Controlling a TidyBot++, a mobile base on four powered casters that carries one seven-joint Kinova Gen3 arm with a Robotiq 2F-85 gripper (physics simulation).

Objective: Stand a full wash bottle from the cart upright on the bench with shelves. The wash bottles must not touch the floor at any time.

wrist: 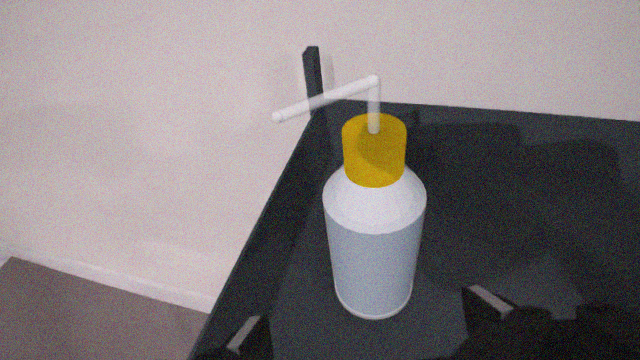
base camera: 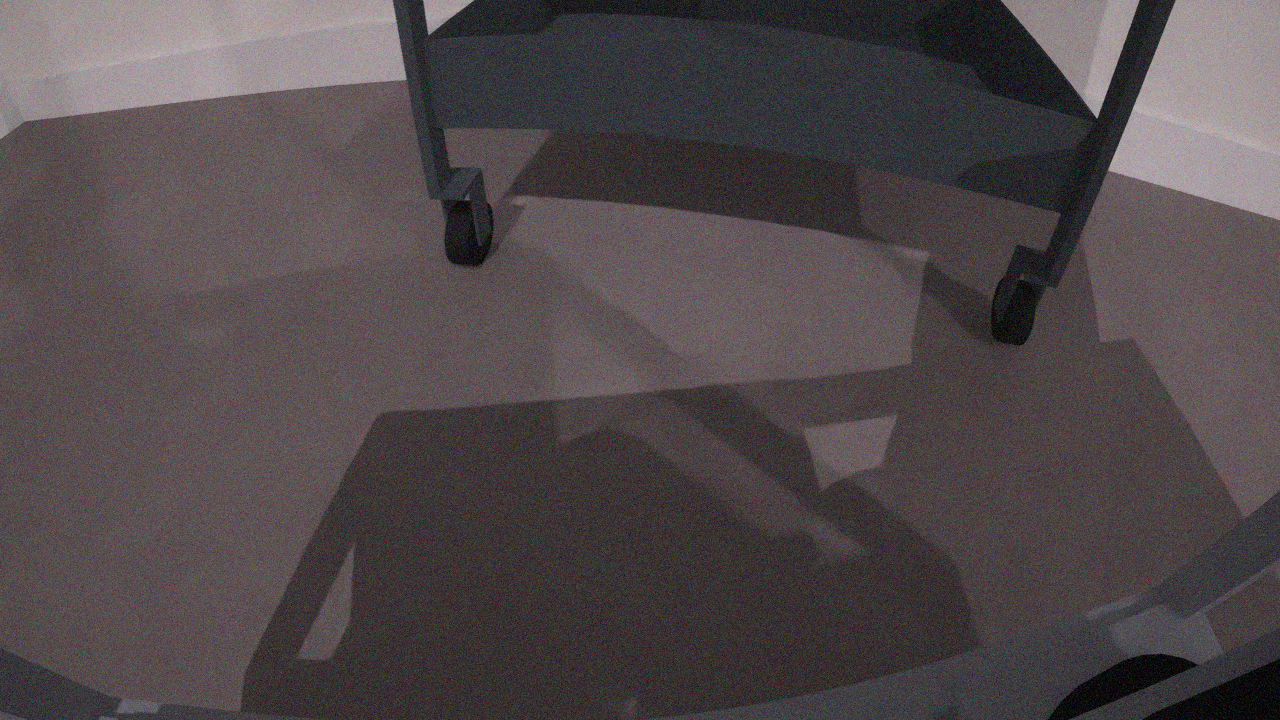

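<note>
A wash bottle (wrist: pixel 374 250) with a yellow cap and a thin white spout stands upright on the dark cart (base camera: pixel 716 98) (wrist: pixel 550 210), near the tray's left edge in the wrist view. Its body looks blue-grey up to the white shoulder. The spout points to the left. My gripper (wrist: pixel 366 324) is open and empty. Its two fingertips show at the bottom of the wrist view, one to each side of the bottle's lower end and on the near side of it. The bench with shelves does not show in these views.
In the base camera view, the cart stands on two visible black casters (base camera: pixel 469 232) (base camera: pixel 1013 309) ahead of the base. A dark corner post (wrist: pixel 312 75) rises behind the bottle. A pale wall (wrist: pixel 125 125) runs behind and left of the cart. Shadows fall across the brown floor (base camera: pixel 223 358).
</note>
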